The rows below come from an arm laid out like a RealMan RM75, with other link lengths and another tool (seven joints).
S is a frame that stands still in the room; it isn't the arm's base.
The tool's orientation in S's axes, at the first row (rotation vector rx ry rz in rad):
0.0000, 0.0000, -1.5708
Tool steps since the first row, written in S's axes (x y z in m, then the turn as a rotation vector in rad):
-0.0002, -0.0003, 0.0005, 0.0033, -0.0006, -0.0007
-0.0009, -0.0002, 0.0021, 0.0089, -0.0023, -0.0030
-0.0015, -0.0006, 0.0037, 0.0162, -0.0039, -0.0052
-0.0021, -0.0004, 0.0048, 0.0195, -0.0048, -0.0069
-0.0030, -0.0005, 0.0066, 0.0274, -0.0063, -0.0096
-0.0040, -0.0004, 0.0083, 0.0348, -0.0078, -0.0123
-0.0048, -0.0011, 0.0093, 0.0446, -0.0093, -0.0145
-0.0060, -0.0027, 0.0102, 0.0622, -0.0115, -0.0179
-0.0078, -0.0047, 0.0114, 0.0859, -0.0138, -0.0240
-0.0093, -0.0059, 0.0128, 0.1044, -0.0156, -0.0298
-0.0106, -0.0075, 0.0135, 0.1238, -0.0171, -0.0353
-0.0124, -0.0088, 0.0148, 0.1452, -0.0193, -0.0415
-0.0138, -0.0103, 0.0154, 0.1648, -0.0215, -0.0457
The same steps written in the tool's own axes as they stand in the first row. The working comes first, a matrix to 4 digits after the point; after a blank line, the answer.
The tool's axes in the first row as the columns of a matrix, in S's axes (used below as rounded here):
0.0000, 1.0000, 0.0000
-1.0000, 0.0000, 0.0000
0.0000, 0.0000, 1.0000

0.0003, -0.0002, 0.0005, 0.0006, 0.0033, -0.0007
0.0002, -0.0009, 0.0021, 0.0023, 0.0089, -0.0030
0.0006, -0.0015, 0.0037, 0.0039, 0.0162, -0.0052
0.0004, -0.0021, 0.0048, 0.0048, 0.0195, -0.0069
0.0005, -0.0030, 0.0066, 0.0063, 0.0274, -0.0096
0.0004, -0.0040, 0.0083, 0.0078, 0.0348, -0.0123
0.0011, -0.0048, 0.0093, 0.0093, 0.0446, -0.0145
0.0027, -0.0060, 0.0102, 0.0115, 0.0622, -0.0179
0.0047, -0.0078, 0.0114, 0.0138, 0.0859, -0.0240
0.0059, -0.0093, 0.0128, 0.0156, 0.1044, -0.0298
0.0075, -0.0106, 0.0135, 0.0171, 0.1238, -0.0353
0.0088, -0.0124, 0.0148, 0.0193, 0.1452, -0.0415
0.0103, -0.0138, 0.0154, 0.0215, 0.1648, -0.0457

